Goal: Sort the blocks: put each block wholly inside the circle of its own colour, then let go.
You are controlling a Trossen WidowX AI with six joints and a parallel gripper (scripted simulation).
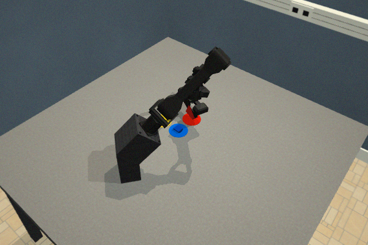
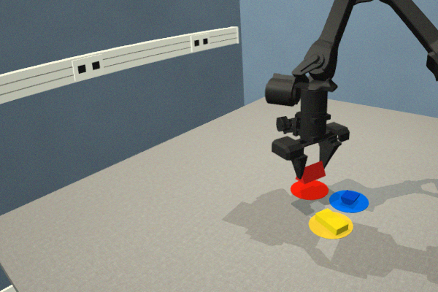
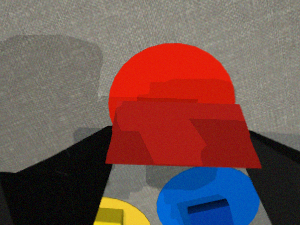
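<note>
The red circle lies 8 cm below my hand. Round my hand: red block: 3 cm below; blue block: 10 cm behind, 1 cm to the left, 7 cm below; blue circle: 10 cm behind, 1 cm to the left, 8 cm below.
</note>
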